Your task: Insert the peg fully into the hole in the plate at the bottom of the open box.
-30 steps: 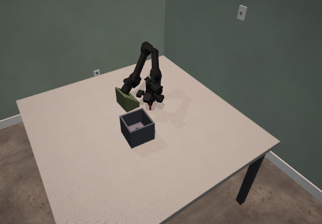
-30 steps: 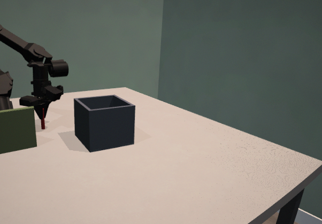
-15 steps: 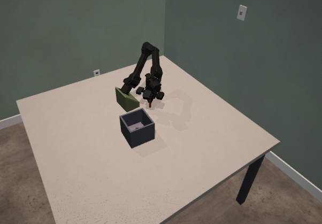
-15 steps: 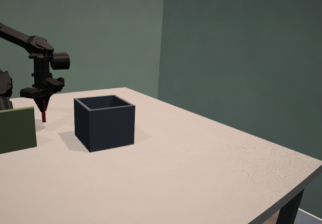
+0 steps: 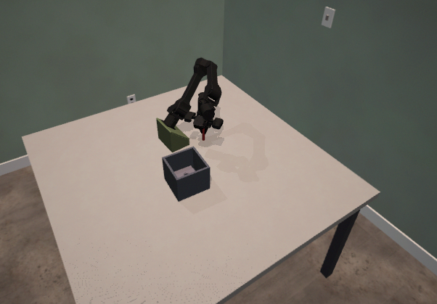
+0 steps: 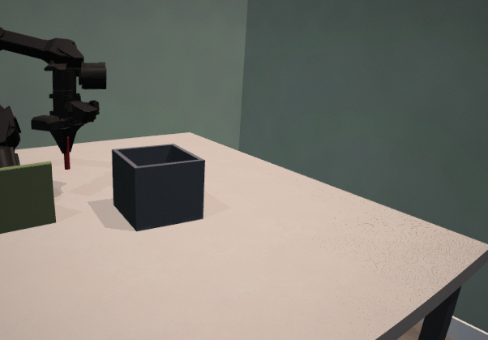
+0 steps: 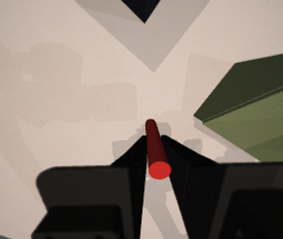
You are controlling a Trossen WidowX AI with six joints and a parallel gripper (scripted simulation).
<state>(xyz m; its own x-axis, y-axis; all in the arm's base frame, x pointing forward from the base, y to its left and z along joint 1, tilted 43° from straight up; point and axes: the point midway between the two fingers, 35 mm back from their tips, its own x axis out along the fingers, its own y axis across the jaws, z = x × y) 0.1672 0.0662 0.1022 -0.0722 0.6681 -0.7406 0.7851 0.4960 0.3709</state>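
Now: the pale grey plate 190 mm to the right of my hand, 160 mm ahead of it and 100 mm below it. Also, from my hand: red peg 40 mm below.
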